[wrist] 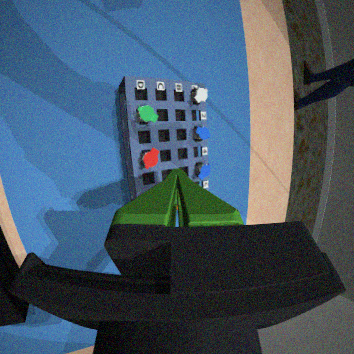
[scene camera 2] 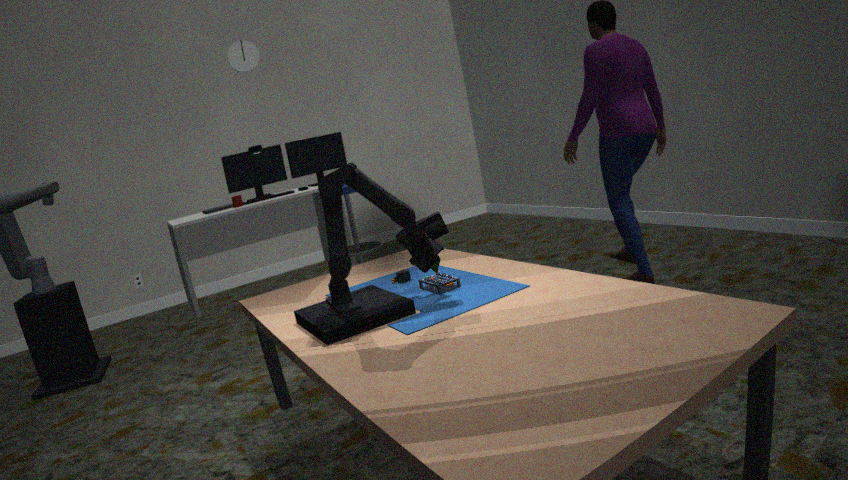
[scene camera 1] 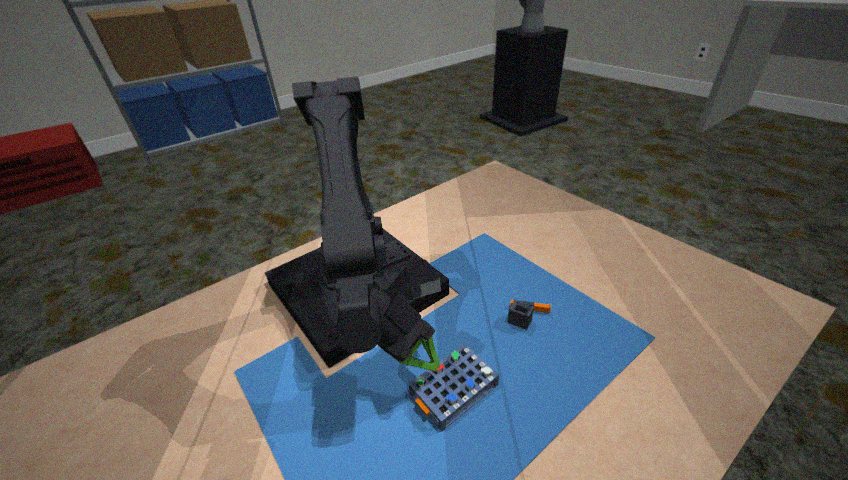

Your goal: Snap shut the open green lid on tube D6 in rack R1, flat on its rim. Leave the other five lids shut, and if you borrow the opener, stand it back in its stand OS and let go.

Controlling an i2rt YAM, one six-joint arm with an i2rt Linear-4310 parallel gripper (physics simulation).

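Places are measured from the arm's base along level axes (x ahead, y left, z up), in metres.
Where they show: gripper, between the fingertips: [wrist: 176,174] [scene camera 2: 436,271] [scene camera 1: 437,367]; arm's base, origin of its link: [scene camera 2: 343,304].
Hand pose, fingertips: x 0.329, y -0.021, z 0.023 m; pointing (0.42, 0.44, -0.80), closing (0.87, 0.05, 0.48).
Things, the pixels of their centre, and the offset from my fingertips. Level surfaces: height alone.
- Rack R1, middle of its body: [wrist: 173,148] [scene camera 1: 452,380] [scene camera 2: 439,279] 0.014 m ahead, 0.020 m left, 0.034 m down
- red lid, middle of its body: [wrist: 150,158] 0.014 m back, 0.011 m left, 0.022 m down
- Tube D6's green lid, middle of its body: [scene camera 1: 420,381] 0.002 m back, 0.032 m right, 0.014 m down
- white lid, middle of its body: [wrist: 201,93] [scene camera 1: 487,370] 0.036 m ahead, 0.075 m left, 0.022 m down
- nearer, middle of its body: [wrist: 203,170] 0.045 m ahead, 0.002 m right, 0.024 m down
- farther, middle of its body: [wrist: 201,132] 0.040 m ahead, 0.037 m left, 0.024 m down
- blue mat, height of its surface: 0.063 m down
- orange opener, middle of its body: [scene camera 1: 530,306] 0.054 m back, 0.260 m left, 0.054 m down
Rack R1 [scene camera 1: 440,422] [scene camera 2: 440,287] [wrist: 131,150] sits upright on the blue mat. My gripper [scene camera 1: 439,364] [scene camera 2: 437,272] [wrist: 176,174] is shut and empty, its green fingertips together above the rack, near the red lid [wrist: 150,158]. Tube D6's green lid [scene camera 1: 420,380] shows as a small green spot at the rack's left corner in scene camera 1; its angle is too small to tell, and my fingers hide it in the wrist view. Another green lid [scene camera 1: 455,355] [wrist: 148,114], a white lid [scene camera 1: 486,369] [wrist: 201,95] and two blue lids, one nearer [wrist: 204,171] and one farther [wrist: 202,133], look shut.
The dark stand OS [scene camera 1: 520,316] [scene camera 2: 402,275] is on the blue mat [scene camera 1: 571,356], apart from the rack, with the orange opener [scene camera 1: 542,308] at it. The arm's black base stands at the mat's edge. A person [scene camera 2: 624,89] is beyond the table.
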